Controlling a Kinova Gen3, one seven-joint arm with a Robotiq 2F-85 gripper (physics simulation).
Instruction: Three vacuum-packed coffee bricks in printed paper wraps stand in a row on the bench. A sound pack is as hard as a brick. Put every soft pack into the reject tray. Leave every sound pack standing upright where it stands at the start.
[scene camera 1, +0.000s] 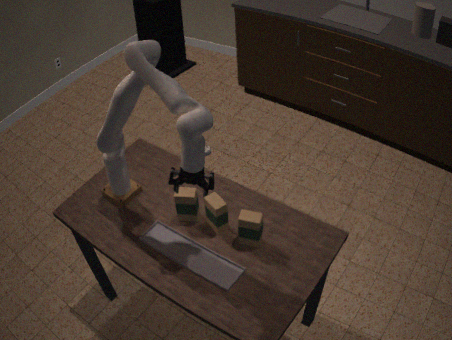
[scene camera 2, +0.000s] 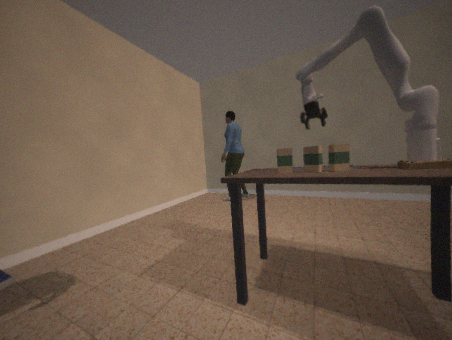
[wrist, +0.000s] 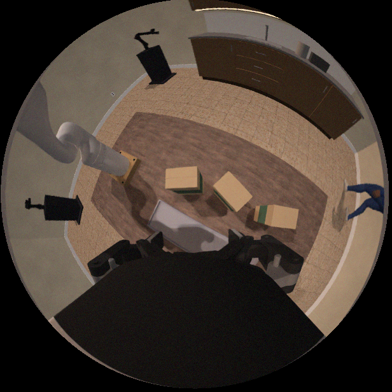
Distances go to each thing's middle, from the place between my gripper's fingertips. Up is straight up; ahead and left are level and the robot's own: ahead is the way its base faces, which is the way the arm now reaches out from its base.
Now: hand 260 mm above the grey reject tray (scene camera 1: 206, 263), 80 mm to the left of it and 30 mm short of it.
